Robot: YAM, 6 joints.
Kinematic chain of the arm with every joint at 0, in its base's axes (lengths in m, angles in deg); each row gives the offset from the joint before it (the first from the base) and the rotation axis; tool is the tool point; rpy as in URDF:
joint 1: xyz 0 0 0.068 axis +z
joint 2: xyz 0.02 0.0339 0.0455 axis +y
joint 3: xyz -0.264 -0.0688 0 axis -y
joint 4: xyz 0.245 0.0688 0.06 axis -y
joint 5: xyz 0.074 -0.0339 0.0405 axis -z
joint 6: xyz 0.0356 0 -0.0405 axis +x
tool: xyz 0 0 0 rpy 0 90 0
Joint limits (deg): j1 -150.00..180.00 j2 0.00..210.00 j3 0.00..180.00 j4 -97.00..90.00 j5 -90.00..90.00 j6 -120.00..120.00
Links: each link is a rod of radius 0.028 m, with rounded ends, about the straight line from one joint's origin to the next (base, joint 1, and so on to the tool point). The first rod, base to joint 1, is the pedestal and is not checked.
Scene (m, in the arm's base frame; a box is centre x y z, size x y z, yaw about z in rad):
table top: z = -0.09
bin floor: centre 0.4 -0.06 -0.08 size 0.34 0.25 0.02 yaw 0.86
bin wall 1: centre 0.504 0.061 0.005 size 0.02 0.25 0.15 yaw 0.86
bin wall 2: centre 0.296 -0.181 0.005 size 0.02 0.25 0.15 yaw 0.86
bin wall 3: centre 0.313 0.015 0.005 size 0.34 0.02 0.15 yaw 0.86
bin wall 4: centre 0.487 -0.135 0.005 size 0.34 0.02 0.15 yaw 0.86
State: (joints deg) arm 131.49 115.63 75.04 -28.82 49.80 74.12
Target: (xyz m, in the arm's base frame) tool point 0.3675 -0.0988 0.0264
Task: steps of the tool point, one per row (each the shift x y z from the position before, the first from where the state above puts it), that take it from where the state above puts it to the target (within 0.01 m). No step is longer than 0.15 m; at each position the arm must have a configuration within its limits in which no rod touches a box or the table.
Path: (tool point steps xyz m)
1: 0.0735 0.0513 0.0470
2: 0.0861 0.0278 0.0485
3: 0.0904 0.0012 0.0491
4: 0.0856 -0.0256 0.0489
5: 0.0722 -0.0494 0.0475
6: 0.0515 -0.0674 0.0454
7: 0.0858 -0.0242 -0.0781
8: 0.0677 -0.0605 -0.0842
9: 0.0364 -0.0851 -0.0857
10: -0.0020 -0.0939 -0.0828
11: -0.0395 -0.0857 -0.0761

